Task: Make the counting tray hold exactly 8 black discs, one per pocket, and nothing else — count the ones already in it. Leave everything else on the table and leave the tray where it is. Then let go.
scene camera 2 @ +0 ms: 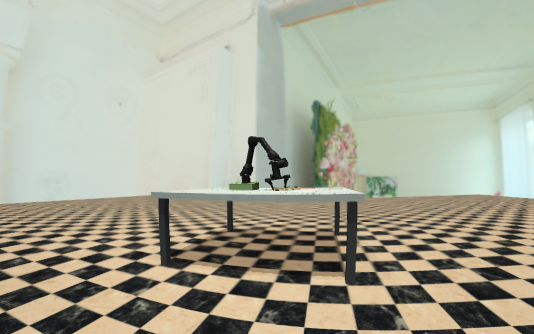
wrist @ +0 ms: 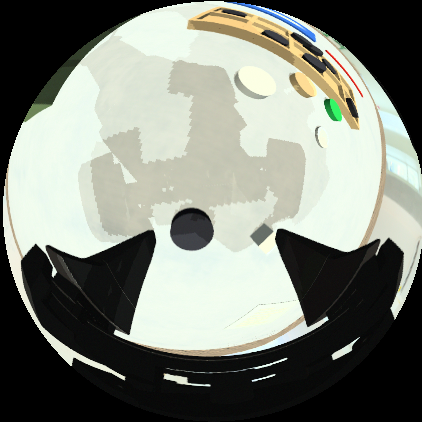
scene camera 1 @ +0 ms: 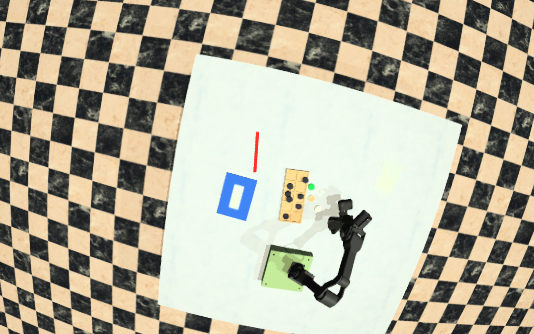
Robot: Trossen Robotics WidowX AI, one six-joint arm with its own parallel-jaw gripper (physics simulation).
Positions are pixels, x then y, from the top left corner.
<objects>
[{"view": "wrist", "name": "my gripper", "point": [216, 236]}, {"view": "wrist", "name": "tan counting tray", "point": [334, 86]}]
</objects>
